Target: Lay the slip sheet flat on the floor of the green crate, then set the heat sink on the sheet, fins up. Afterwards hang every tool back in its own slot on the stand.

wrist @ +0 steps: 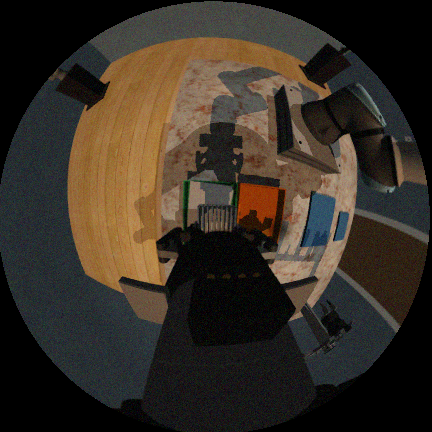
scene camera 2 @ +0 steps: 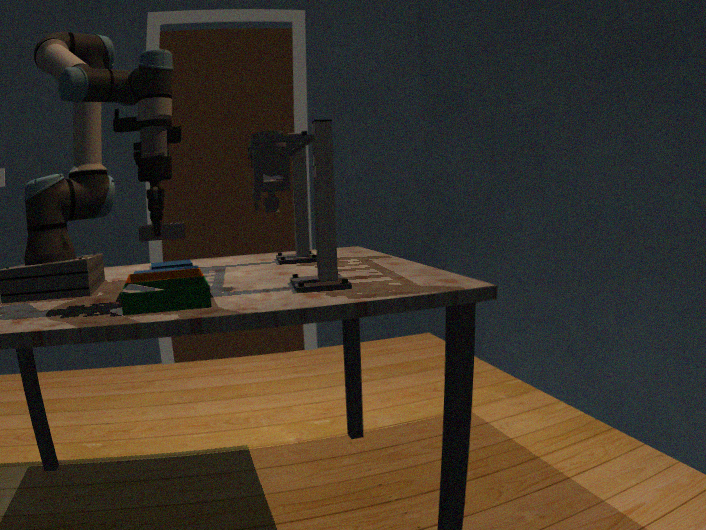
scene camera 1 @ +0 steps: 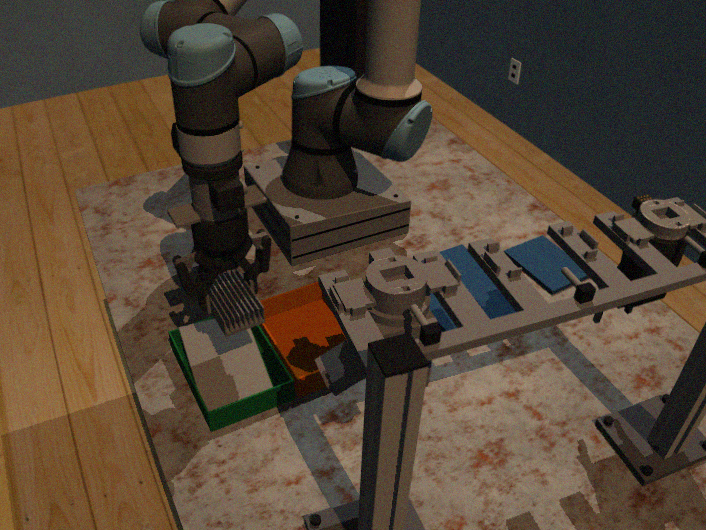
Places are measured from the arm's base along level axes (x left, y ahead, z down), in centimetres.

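Pixels of known places: hand, its tool point: [scene camera 2: 154,149]; arm's base, origin of its link: [wrist: 317,123] [scene camera 2: 50,261] [scene camera 1: 320,180].
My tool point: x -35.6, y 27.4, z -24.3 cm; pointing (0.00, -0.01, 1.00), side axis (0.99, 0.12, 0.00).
Note:
Ahead of a thing's pixels: the offset from my tool point to its top centre. "*": to the spot under its first point.
The heat sink @[dz +15.7, dx -0.1, dy +0.9 cm] [scene camera 1: 234,303] [scene camera 2: 175,231] [wrist: 217,219] has its fins up and hangs above the green crate [scene camera 1: 250,406] [scene camera 2: 171,296] [wrist: 186,205], apart from it. My gripper [scene camera 1: 230,285] [scene camera 2: 157,229] [wrist: 218,229], with two jointed black fingers, is shut on the heat sink. The pale slip sheet @[dz +28.0, dx -1.6, dy -0.6 cm] [scene camera 1: 245,369] [wrist: 195,196] lies flat inside the green crate; the heat sink hides part of it in the wrist view. The tool stand [scene camera 1: 541,317] [scene camera 2: 324,199] holds one tool @[dz -3.9, dx +4.7, dy +28.1 cm] [scene camera 1: 394,279] in its left slot and another tool @[dz -3.9, dx +40.2, dy +38.8 cm] [scene camera 1: 667,217] towards the right end in scene camera 1.
An orange crate [scene camera 1: 293,299] [scene camera 2: 171,275] [wrist: 281,215] stands right beside the green crate. A blue tray @[dz +31.6, dx +41.6, dy +7.3 cm] [scene camera 1: 473,279] [wrist: 320,220] and a smaller blue block @[dz +31.6, dx +61.2, dy +12.2 cm] [scene camera 1: 541,263] [wrist: 341,226] show beyond it. The stand's near post @[* dz +3.6, dx -3.7, dy +39.9 cm] [scene camera 1: 393,433] rises close to both crates in scene camera 1.

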